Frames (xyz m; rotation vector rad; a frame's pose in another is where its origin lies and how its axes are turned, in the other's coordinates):
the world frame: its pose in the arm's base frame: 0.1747 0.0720 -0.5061 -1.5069 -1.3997 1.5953
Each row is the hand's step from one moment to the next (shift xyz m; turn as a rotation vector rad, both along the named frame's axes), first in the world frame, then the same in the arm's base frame.
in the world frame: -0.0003 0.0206 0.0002 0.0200 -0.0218 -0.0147
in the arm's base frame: 0.0053 -0.0069 -0.0187 0.0033 0.0295 0.0145
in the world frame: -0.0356 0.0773 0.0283 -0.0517 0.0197 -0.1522
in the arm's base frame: 0.0023 -0.0655 -0.0612 0.1597 -0.0045 0.0263
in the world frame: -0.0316 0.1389 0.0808 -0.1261 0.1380 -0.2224
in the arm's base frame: -0.0314 -0.0983 -0.1272 0.2742 -0.0867 -0.0415
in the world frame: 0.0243 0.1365 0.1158 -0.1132 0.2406 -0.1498
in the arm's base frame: -0.0780 -0.0586 -0.1520 0.2303 -0.1311 -0.1514
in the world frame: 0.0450 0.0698 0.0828 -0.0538 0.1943 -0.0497
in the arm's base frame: -0.0696 -0.0083 -0.0940 0.1105 -0.0947 -0.1481
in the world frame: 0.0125 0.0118 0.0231 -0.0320 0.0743 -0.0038
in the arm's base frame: -0.0214 0.0001 -0.0192 0.0307 -0.0512 -0.0547
